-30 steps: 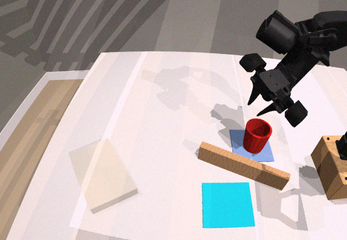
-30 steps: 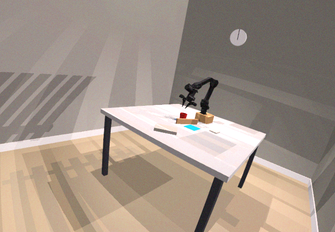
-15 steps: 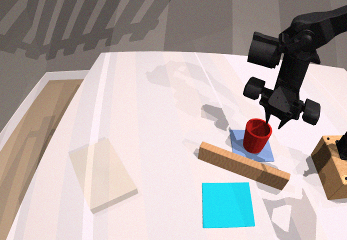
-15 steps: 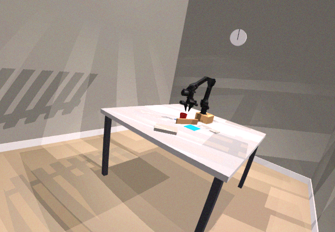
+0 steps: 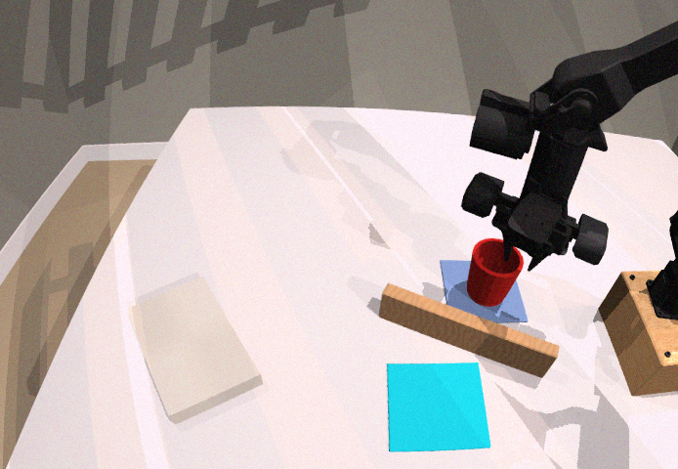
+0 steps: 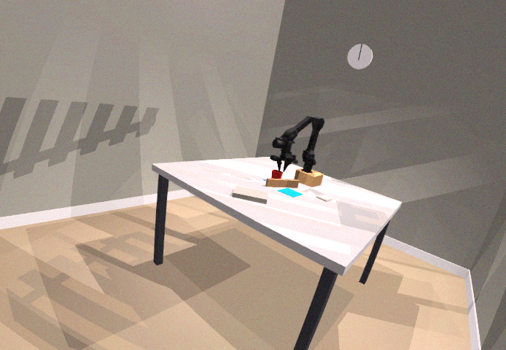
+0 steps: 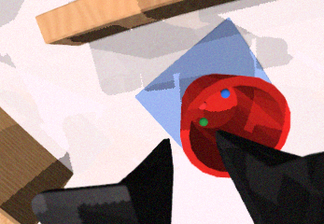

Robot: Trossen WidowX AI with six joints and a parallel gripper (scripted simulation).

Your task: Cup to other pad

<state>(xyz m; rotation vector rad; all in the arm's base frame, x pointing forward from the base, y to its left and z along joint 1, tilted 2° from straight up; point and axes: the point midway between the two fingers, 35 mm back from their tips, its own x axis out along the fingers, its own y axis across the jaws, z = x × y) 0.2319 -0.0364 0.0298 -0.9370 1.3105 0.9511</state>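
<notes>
My gripper tip is now 3 cm short of the red cup, 1 cm to the left of it and 4 cm above it. Round my gripper tip: green marble (1 cm ahead, 2 cm to the right, 6 cm below); then red marble (2 cm ahead, 6 cm below); then wooden bar (6 cm ahead, 8 cm to the left, 6 cm below).
</notes>
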